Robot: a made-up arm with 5 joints.
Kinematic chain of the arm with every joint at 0, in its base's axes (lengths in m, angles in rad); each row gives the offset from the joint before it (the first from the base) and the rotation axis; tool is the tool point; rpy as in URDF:
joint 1: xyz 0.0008 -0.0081 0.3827 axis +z
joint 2: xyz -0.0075 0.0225 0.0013 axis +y
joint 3: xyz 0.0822 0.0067 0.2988 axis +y
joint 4: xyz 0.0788 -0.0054 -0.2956 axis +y
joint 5: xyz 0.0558 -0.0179 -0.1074 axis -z
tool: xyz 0.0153 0.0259 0.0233 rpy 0 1.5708 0
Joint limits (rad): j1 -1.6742..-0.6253 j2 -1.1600..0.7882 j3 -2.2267..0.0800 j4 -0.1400..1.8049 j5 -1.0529..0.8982
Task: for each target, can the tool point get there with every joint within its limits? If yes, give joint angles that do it. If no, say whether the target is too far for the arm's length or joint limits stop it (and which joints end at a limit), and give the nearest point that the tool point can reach.
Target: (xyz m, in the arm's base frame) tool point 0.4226 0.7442 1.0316
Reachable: no: too far | nearest point 0.0822 0.4824 0.8967 | short by 0.450 m
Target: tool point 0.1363 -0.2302 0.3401
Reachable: yes | joints -1.1618 -0.0753 -0.2560 0.5544 -0.5625
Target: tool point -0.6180 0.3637 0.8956
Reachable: no: too far | nearest point -0.4049 0.2972 0.8921 | short by 0.223 m
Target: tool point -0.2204 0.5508 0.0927
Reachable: no: joint limits stop it (at a limit: joint 1, joint 2, joint 3) | nearest point -0.0020 0.0254 0.2498 | short by 0.590 m
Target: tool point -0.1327 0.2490 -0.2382
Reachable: no: joint limits stop it (at a limit: joint 1, joint 2) | nearest point 0.0299 -0.0106 0.1837 | short by 0.521 m
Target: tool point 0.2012 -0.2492 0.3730
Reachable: yes | joints -0.9526 -0.1075 -0.4372 0.8624 0.4098
